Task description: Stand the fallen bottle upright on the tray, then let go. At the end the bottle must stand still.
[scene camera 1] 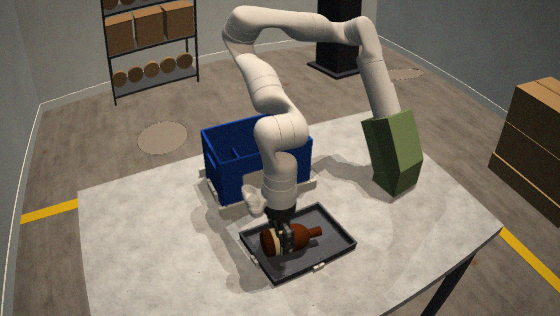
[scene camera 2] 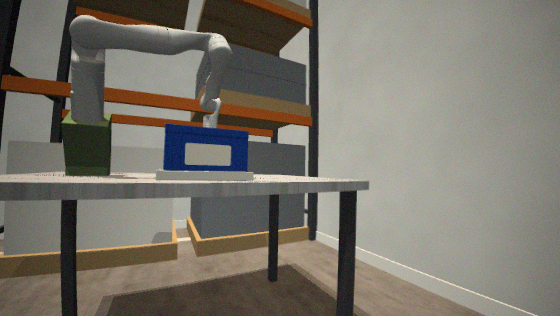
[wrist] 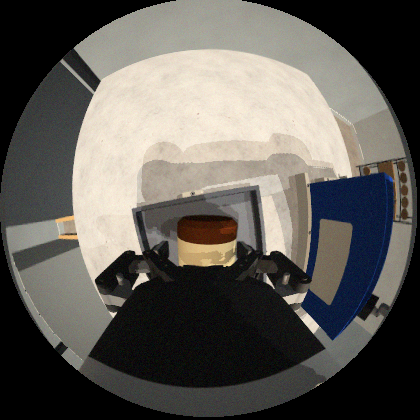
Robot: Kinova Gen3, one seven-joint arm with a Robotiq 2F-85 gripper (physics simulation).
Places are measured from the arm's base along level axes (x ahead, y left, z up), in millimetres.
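Pixels of known places: gripper, fingertip midpoint: (scene camera 1: 278,241) (wrist: 202,248); arm's base, origin of the base link: (scene camera 1: 386,114) (scene camera 2: 88,117).
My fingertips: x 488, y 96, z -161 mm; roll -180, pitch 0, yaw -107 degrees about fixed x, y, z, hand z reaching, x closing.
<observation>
Ahead of a thing's pixels: the offset from my fingertips to its top centre.
A brown bottle @[dz +30, dx -39, dy +7 mm] (scene camera 1: 301,237) (wrist: 207,230) with a cream label lies on its side on the dark tray @[dz -23, dx -59, dy +8 mm] (scene camera 1: 298,268) (wrist: 260,212). In scene camera 1 its base is at the left and its neck points right. My gripper (scene camera 1: 286,245) (wrist: 202,248) points down at the bottle, with its open fingers on either side of the body near the label. Nothing is gripped. In the wrist view the base end and label show between the fingertips, and the neck is hidden by the gripper. The bottle and tray do not show in scene camera 2.
A blue divided bin @[dz +127, dx -115, dy -276 mm] (scene camera 1: 230,175) (scene camera 2: 172,150) (wrist: 370,225) stands on a pale base behind the tray, close to the arm. The green arm mount (scene camera 1: 397,150) (scene camera 2: 87,147) stands at the right in scene camera 1. Both stand on the table (scene camera 1: 150,250) (scene camera 2: 310,186) (wrist: 210,100).
</observation>
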